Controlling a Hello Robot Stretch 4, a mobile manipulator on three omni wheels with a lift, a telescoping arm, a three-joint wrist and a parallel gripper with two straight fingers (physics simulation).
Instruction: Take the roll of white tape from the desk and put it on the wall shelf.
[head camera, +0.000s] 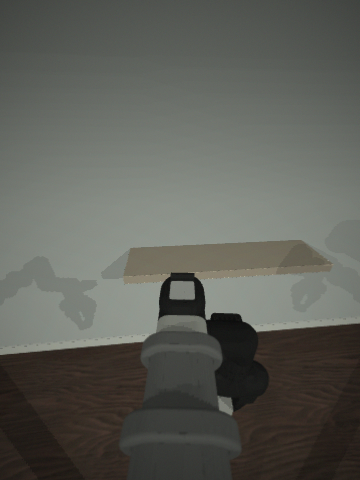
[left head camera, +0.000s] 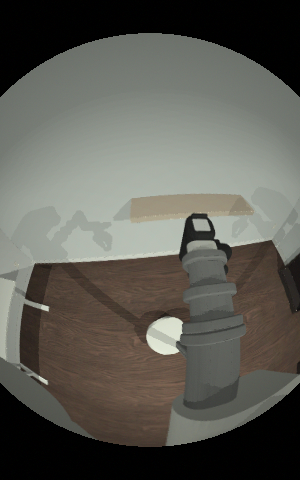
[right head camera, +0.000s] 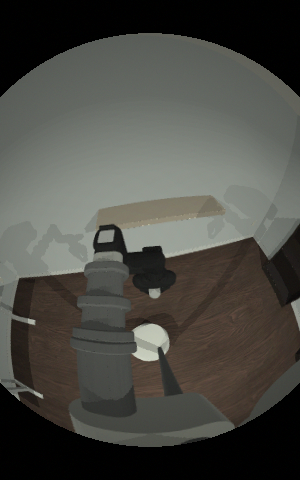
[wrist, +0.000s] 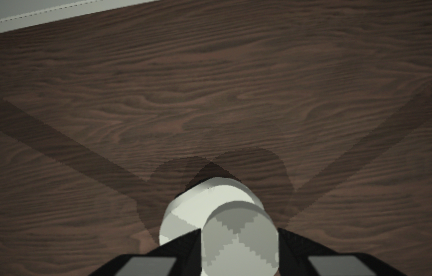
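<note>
My gripper (right head camera: 154, 288) (wrist: 239, 249) is shut on the roll of white tape (right head camera: 154, 294) (wrist: 240, 232), which sits between the two black fingertips at the bottom of the wrist view. In the head view a small white part of the tape (head camera: 225, 404) shows below the black wrist. The tan wall shelf (head camera: 215, 257) (left head camera: 185, 206) (right head camera: 155, 212) is a flat board on the grey wall, beyond the arm's end. The gripper is apart from it, on the near side. The shelf does not show in the wrist view. The arm hides a little of its front edge.
A white round disc (left head camera: 164, 336) (right head camera: 150, 336) (wrist: 187, 210) lies low over the dark wood floor (head camera: 75, 400). A pale furniture piece (left head camera: 7, 315) with thin white bars stands at the left. A dark box-like piece (right head camera: 286, 280) stands at the right. Arm shadows fall on the wall.
</note>
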